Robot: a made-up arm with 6 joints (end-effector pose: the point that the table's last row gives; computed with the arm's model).
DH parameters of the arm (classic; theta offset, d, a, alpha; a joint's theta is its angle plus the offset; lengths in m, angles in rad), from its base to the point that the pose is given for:
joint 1: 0 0.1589 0 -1.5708
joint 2: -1.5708 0 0.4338 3.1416
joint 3: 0 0 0 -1.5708
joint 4: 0 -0.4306 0 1.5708
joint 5: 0 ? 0 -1.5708
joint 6: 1.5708 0 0 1.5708
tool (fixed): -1.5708 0 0 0
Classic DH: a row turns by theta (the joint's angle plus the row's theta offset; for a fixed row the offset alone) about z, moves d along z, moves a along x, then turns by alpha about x.
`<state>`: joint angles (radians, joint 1 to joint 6).
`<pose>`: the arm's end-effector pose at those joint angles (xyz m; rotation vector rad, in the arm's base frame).
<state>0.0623 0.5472 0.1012 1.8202 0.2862 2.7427</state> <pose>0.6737 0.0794 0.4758 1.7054 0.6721 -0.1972</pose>
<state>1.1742 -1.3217 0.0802 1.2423 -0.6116 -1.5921</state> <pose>-0.1439 -0.4700 0.7144 1.3005 -0.6675 0.7021</pose>
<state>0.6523 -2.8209 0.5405 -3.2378 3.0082 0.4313</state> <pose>-0.5315 -0.2166 -0.3609 2.5669 0.7507 0.6873</pose>
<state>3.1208 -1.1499 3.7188 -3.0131 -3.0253 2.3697</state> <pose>0.3449 -0.1572 -0.0922 -1.7166 -0.7639 -1.6605</pose>
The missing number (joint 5, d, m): 0.1512
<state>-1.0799 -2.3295 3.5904 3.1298 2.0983 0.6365</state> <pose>0.1750 -0.0066 -0.2909 -1.0927 -0.2388 2.0970</pose>
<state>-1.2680 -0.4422 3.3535 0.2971 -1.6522 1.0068</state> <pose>-0.2872 0.4345 0.2538 -1.5363 -1.5437 -1.9549</pose>
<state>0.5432 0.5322 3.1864 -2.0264 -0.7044 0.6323</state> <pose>-0.1172 0.0069 0.8543 0.0270 -2.1170 2.1393</pose>
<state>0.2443 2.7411 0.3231 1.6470 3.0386 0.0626</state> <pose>-0.0549 -0.0018 -0.6387 1.5420 -0.3110 0.8417</pose>
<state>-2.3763 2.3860 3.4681 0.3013 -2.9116 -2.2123</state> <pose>-0.4318 -0.2145 0.2444 -0.9725 1.0102 1.1092</pose>
